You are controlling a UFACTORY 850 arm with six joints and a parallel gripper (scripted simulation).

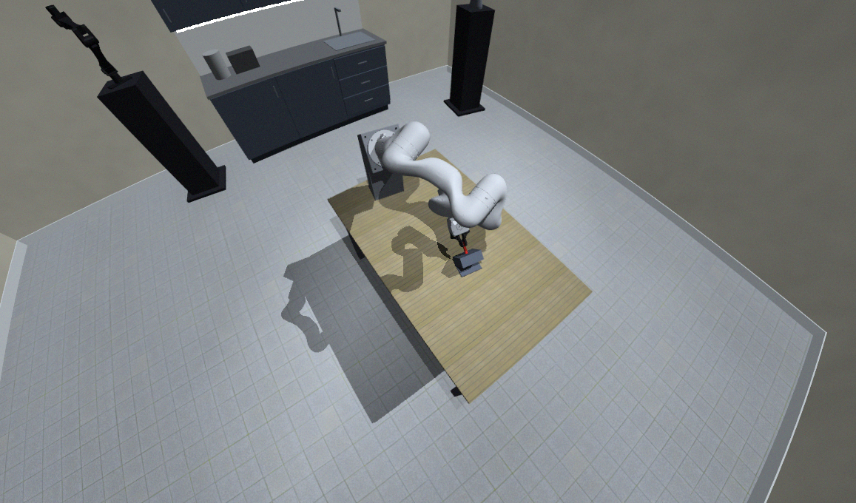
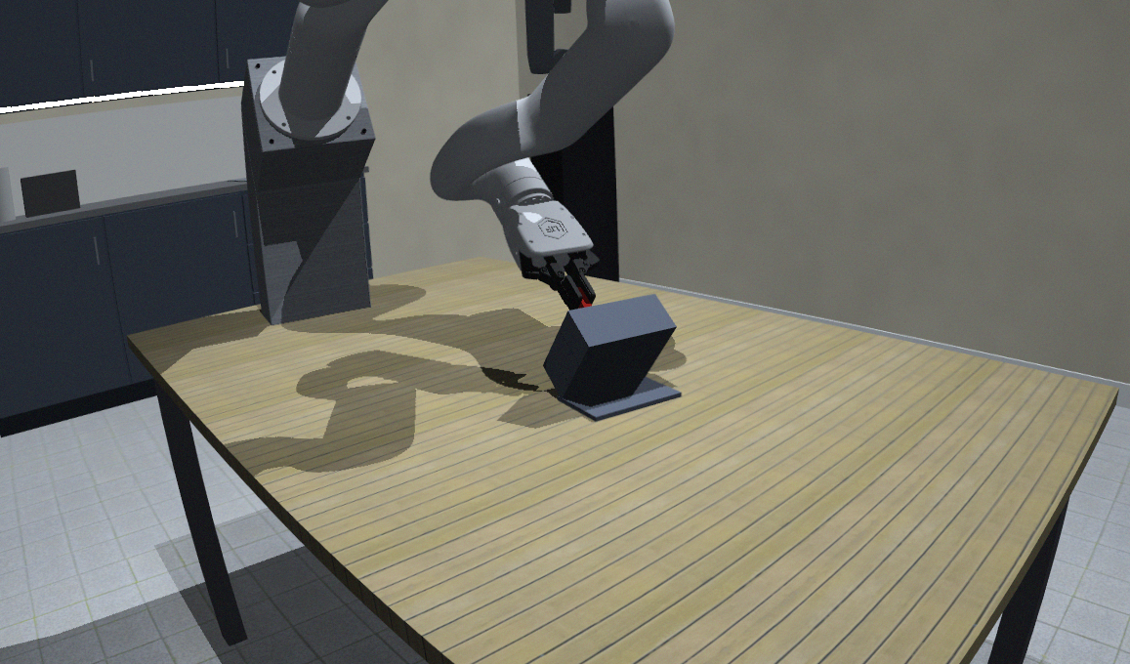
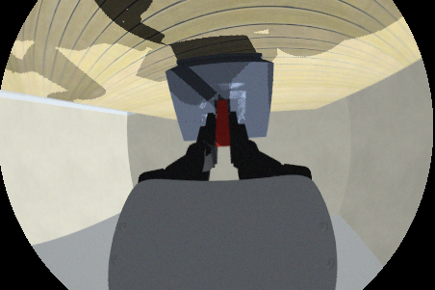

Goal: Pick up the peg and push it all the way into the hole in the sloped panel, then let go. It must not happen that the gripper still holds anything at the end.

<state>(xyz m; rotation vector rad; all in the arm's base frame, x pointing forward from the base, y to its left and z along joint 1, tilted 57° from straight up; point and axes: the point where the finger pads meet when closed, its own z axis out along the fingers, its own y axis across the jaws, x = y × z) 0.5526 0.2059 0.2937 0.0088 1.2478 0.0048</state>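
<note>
Now: the thin base plate 90 mm ahead of my hand and 120 mm below it. Round my hand: red peg 30 mm ahead, 20 mm below.
</note>
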